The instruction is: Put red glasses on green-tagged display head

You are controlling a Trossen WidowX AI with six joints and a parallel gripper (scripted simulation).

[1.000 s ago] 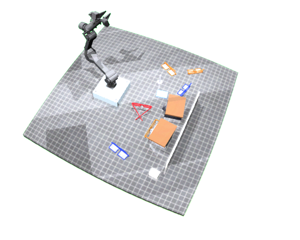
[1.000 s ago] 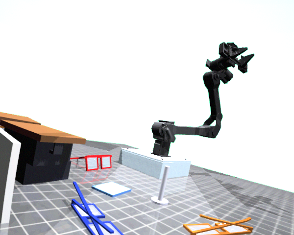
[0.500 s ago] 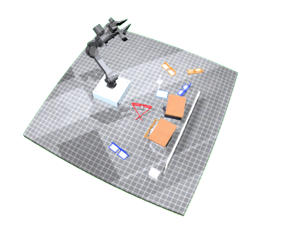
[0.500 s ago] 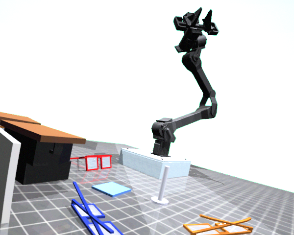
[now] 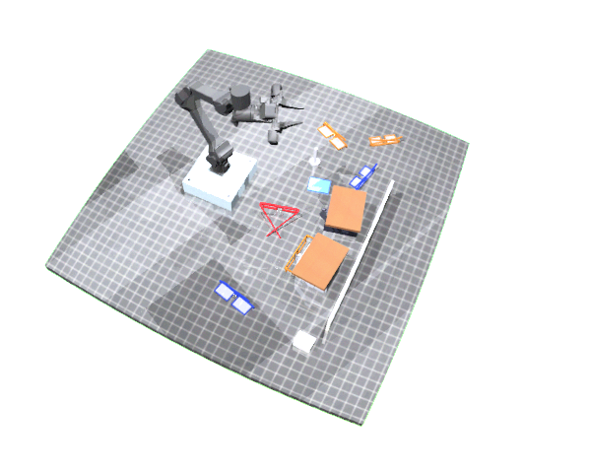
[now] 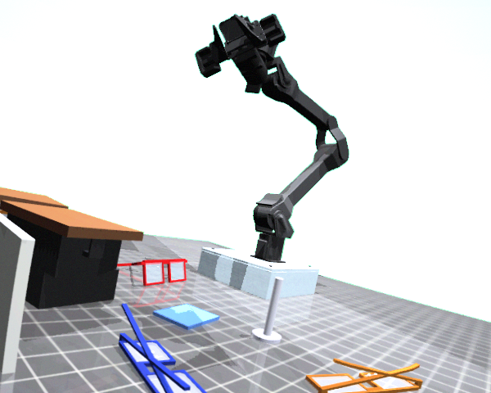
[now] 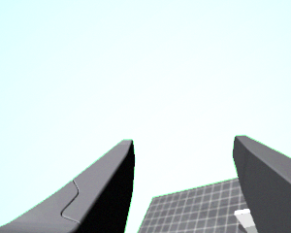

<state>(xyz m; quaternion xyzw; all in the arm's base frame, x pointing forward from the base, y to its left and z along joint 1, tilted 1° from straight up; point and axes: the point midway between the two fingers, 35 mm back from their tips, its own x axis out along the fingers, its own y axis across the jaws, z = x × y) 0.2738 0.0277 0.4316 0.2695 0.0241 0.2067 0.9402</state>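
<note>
My gripper tip is now 470 mm above the white post, 210 mm to the right of it and 30 mm past it. Also, from my gripper tip: long white wall 440 mm below, 310 mm ahead, 90 mm to the right; then light blue plate 490 mm below, 120 mm to the left, 30 mm ahead; then white cube 470 mm below, 460 mm to the right, 280 mm ahead.
</note>
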